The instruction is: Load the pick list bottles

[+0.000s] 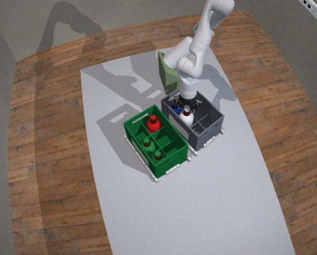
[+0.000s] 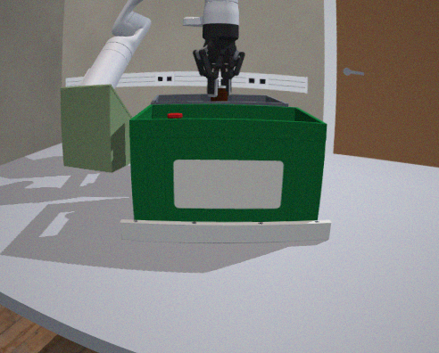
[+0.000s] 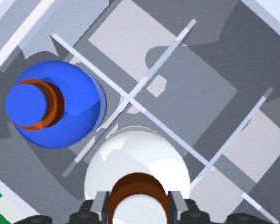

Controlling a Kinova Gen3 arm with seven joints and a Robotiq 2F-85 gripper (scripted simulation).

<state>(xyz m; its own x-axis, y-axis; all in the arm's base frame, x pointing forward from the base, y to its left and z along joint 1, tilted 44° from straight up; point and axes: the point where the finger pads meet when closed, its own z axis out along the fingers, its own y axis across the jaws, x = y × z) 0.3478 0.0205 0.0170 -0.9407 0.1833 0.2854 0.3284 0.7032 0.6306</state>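
The white-label bottle is 7 cm below my hand. The rest, counted from my hand: grey crate: 2 cm behind, 4 cm to the left, 12 cm below; then blue-label bottle: 8 cm behind, 5 cm to the right, 11 cm below; then red-label bottle: 1 cm behind, 16 cm to the right, 11 cm below.
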